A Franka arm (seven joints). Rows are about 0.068 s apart.
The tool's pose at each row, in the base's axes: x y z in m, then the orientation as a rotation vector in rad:
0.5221 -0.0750 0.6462 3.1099 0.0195 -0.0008
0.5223 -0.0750 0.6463 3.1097 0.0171 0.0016
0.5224 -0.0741 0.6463 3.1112 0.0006 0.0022
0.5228 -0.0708 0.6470 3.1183 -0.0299 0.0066
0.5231 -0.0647 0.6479 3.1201 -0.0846 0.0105
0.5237 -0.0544 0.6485 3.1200 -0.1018 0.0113
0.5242 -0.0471 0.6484 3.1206 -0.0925 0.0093
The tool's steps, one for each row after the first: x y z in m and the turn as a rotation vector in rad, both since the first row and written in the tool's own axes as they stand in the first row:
0.0002 0.0000 -0.0001 -0.0002 0.0015 0.0016
0.0003 -0.0009 -0.0001 0.0012 0.0017 0.0122
0.0008 -0.0042 -0.0009 0.0085 0.0043 0.0318
0.0011 -0.0102 -0.0020 0.0113 0.0063 0.0669
0.0019 -0.0205 -0.0030 0.0117 0.0066 0.0779
0.0024 -0.0278 -0.0031 0.0120 0.0054 0.0719

